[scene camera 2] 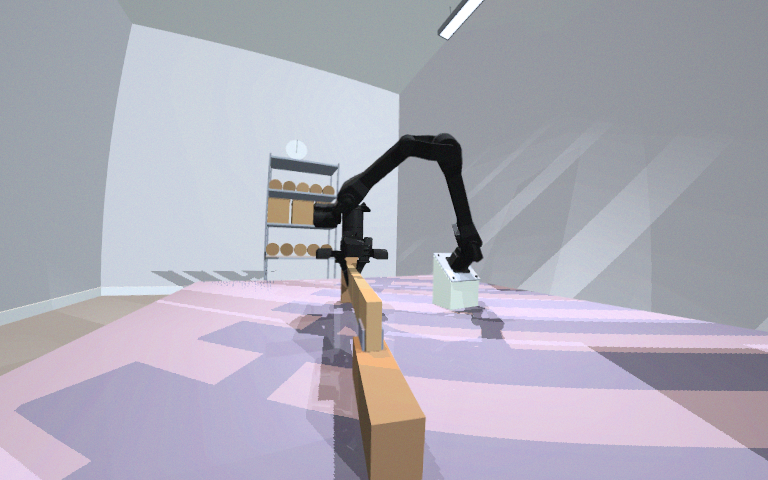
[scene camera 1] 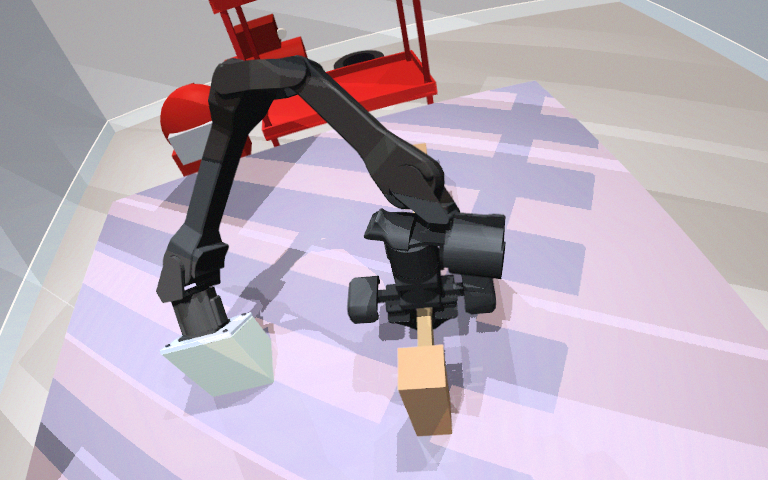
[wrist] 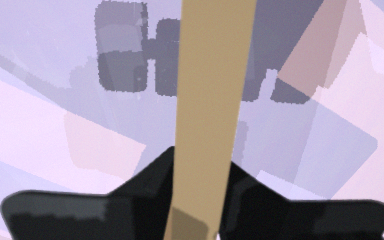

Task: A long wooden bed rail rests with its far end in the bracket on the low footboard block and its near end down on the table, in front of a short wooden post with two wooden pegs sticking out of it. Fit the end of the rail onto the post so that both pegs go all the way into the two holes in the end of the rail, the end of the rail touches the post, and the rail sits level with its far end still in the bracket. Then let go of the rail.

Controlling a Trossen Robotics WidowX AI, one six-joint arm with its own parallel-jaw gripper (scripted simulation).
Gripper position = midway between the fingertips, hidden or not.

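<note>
Wooden rail [scene camera 2: 367, 306], [wrist: 213, 49]: in sight. Likewise my gripper [scene camera 1: 426, 327], [scene camera 2: 351, 286], [wrist: 192, 153].
</note>
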